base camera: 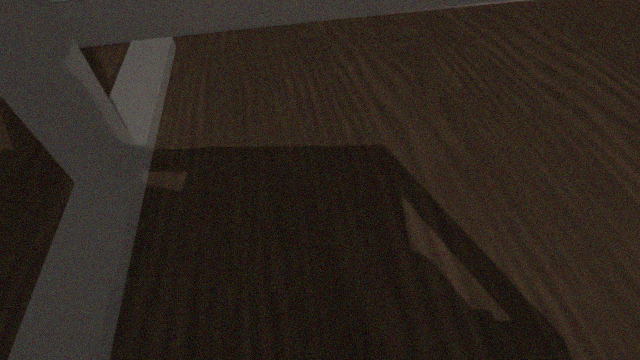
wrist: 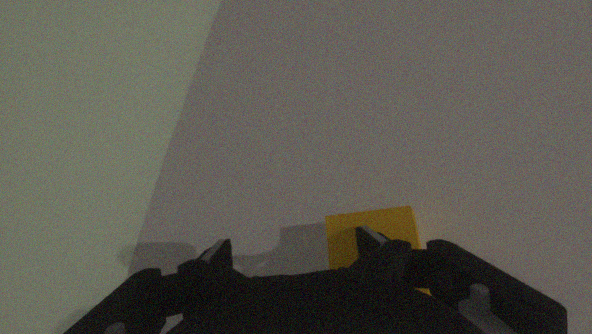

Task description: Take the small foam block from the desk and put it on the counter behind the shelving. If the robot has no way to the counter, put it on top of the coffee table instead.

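Places are measured from the arm's base along level axes (x ahead, y left, z up), in centimetres.
Pixels of known places: gripper, fingertip midpoint: [wrist: 294, 246].
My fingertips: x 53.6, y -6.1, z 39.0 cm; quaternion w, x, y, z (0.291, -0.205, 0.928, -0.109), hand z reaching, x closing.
Behind a point stands the place of what it marks.
The small foam block [wrist: 345, 235] {x 51.2, y -8.0, z 36.8 cm} is a yellow block on the pale grey desk top [wrist: 375, 100] {x 54.2, y -21.1, z 32.4 cm} in the wrist view, low and right of the middle. My gripper [wrist: 294, 246] {x 53.6, y -6.1, z 39.0 cm} is open with nothing between its fingers. Its right fingertip overlaps the block in the view, and the right finger and gripper body hide part of it. The block's left part shows between the two fingertips, toward the right one. The height of the fingers over the block is hard to tell. The counter, the shelving and the coffee table cannot be made out in either view.
In the wrist view a greenish, brighter-lit area lies left of a slanting line. In the base camera view a grey frame with a leg [base camera: 85, 240] and crossbar stands close at the left and top, above a dark wood floor [base camera: 450, 125] {x 51.7, y -17.6, z -39.6 cm} with a large shadow.
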